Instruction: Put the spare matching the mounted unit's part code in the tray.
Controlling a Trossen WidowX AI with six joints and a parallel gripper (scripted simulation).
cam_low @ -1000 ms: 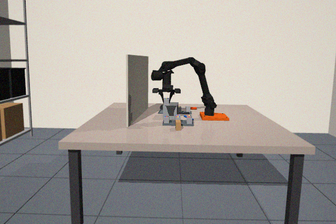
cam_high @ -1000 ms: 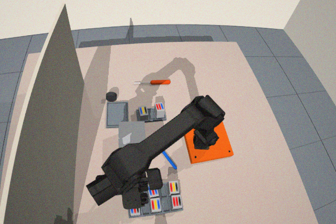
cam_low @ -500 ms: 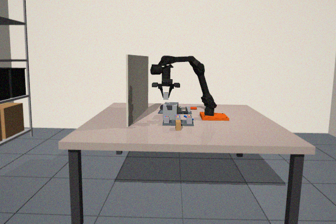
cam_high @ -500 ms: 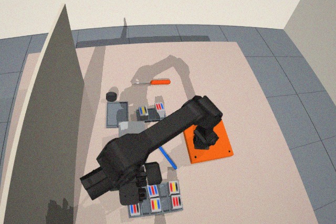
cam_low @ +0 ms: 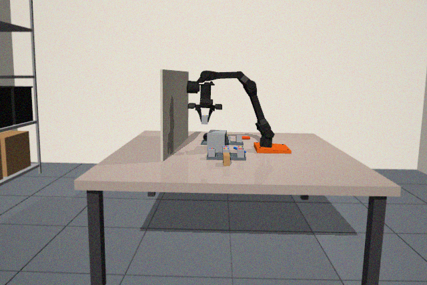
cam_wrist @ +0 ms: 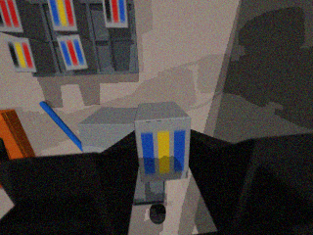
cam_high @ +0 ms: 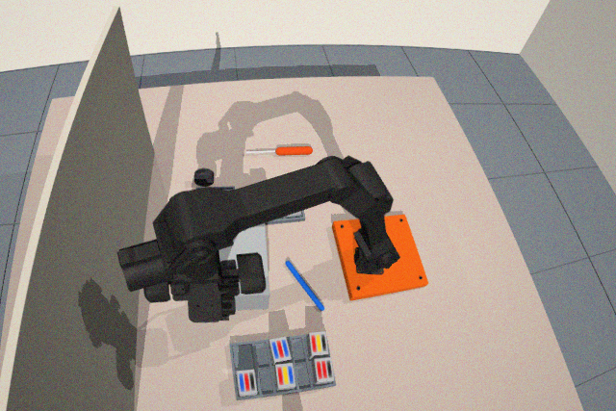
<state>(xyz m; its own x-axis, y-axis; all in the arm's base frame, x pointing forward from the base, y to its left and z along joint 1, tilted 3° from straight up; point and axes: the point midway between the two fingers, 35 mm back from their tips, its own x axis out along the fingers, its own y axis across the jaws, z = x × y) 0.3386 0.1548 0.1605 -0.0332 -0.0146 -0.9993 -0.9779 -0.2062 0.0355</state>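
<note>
Now: the dark grey tray 30 mm ahead of my gripper tip, 270 mm to the right of it and 170 mm below it. Also, from my gripper tip: tall grey panel: 190 mm ahead, 80 mm to the right, 50 mm above; then small grey spare: 20 mm above; then grey mounted unit: 50 mm behind, 100 mm to the right, 120 mm below.
</note>
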